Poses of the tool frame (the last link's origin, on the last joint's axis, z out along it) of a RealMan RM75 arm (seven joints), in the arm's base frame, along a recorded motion.
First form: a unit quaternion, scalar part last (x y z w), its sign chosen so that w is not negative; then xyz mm.
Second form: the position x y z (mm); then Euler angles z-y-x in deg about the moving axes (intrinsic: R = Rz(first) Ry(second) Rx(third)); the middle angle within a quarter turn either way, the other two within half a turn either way. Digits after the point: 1 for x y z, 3 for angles.
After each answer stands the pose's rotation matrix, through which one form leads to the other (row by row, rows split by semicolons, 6 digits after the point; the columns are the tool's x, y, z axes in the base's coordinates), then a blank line. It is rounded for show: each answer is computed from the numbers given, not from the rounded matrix.
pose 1, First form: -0.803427 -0.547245 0.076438 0.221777 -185.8 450.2 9.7
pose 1, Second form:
-185.8 450.2 9.7 66.909 -6.887 -153.690
0.389360 0.845439 -0.365557; 0.913247 -0.302676 0.272703; 0.119908 -0.440024 -0.889944

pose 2, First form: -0.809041 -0.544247 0.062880 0.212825 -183.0 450.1 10.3
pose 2, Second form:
-183.0 450.1 10.3 66.228 -7.465 -155.396
0.399683 0.853871 -0.333404; 0.907401 -0.317002 0.275924; 0.129914 -0.412813 -0.901503

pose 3, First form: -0.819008 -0.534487 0.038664 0.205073 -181.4 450.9 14.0
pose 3, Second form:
-181.4 450.9 14.0 64.474 -8.968 -157.548
0.425658 0.859640 -0.282550; 0.891356 -0.344538 0.294582; 0.155885 -0.377244 -0.912900

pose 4, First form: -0.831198 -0.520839 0.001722 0.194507 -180.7 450.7 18.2
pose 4, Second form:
-180.7 450.7 18.2 62.170 -11.522 -160.620
0.457447 0.865171 -0.205476; 0.866511 -0.381787 0.321554; 0.199751 -0.325142 -0.924328

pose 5, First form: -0.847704 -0.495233 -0.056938 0.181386 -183.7 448.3 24.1
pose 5, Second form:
-183.7 448.3 24.1 58.442 -16.033 -164.853
0.503005 0.860277 -0.083123; 0.818966 -0.443687 0.363918; 0.276190 -0.251128 -0.927714

